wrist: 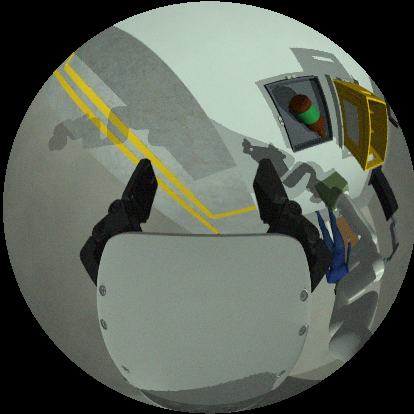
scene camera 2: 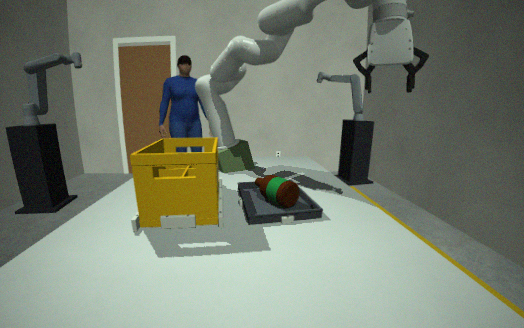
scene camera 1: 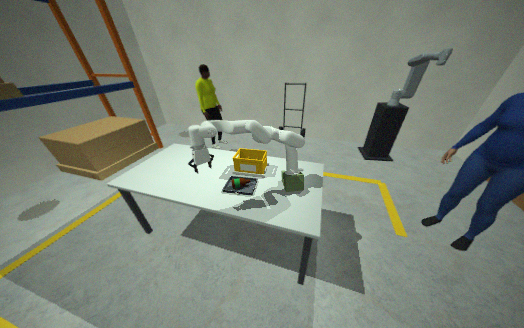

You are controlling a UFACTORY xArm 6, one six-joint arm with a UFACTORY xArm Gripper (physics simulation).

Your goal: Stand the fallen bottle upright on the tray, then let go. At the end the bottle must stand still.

Labels:
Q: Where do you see a dark tray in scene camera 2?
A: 259,210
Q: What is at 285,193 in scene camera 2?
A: A brown bottle.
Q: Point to a dark tray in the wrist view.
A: At 281,91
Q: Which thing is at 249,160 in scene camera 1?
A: A yellow crate.

